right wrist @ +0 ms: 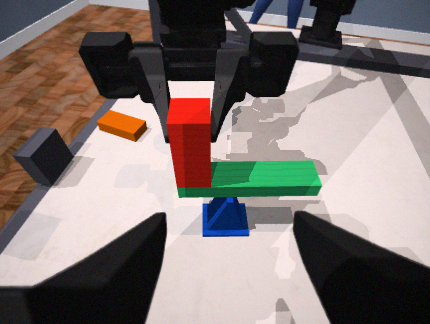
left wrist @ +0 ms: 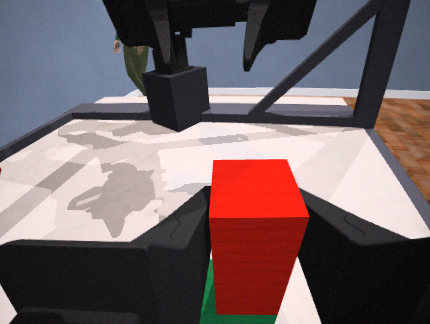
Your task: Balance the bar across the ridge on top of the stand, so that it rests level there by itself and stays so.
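Where they show: left gripper, fingertip midpoint: (right wrist: 190, 140) (left wrist: 248, 193); right gripper, fingertip midpoint: (right wrist: 230, 221) (left wrist: 207, 68); left arm's base at its link origin: (right wrist: 321, 35).
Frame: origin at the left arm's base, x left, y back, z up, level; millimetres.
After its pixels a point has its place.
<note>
The bar has a long green arm (left wrist: 240, 318) (right wrist: 265, 179) with a red upright block (left wrist: 257, 240) {y -544, x -128, z 114 mm} (right wrist: 191, 150) {y -575, x -116, z 100 mm} at one end. My left gripper (left wrist: 248, 193) {y -574, x -118, z 109 mm} (right wrist: 190, 140) {y -574, x -118, z 109 mm} is shut on the red block, near its top. The green arm looks level in the right wrist view. The blue stand (right wrist: 225, 220) {y -570, x -81, z 0 mm} is under the green arm, nearer the red end. Its ridge top meets the arm's lower edge in that view; whether they touch is unclear. My right gripper (left wrist: 207, 68) {y -654, x -66, z 149 mm} (right wrist: 230, 221) {y -654, x -66, z 149 mm} is open and empty, its fingers spread to both sides of the stand in its view.
An orange block (right wrist: 121, 125) {y -463, x -275, z -10 mm} lies at the left in the right wrist view. A dark grey box (right wrist: 47, 156) {y -567, x -307, z 14 mm} stands by the table edge there. A dark box (left wrist: 177, 97) {y -880, x 104, z 47 mm} and a frame post (left wrist: 385, 60) {y -976, x -262, z 103 mm} stand at the far edge in the left wrist view.
</note>
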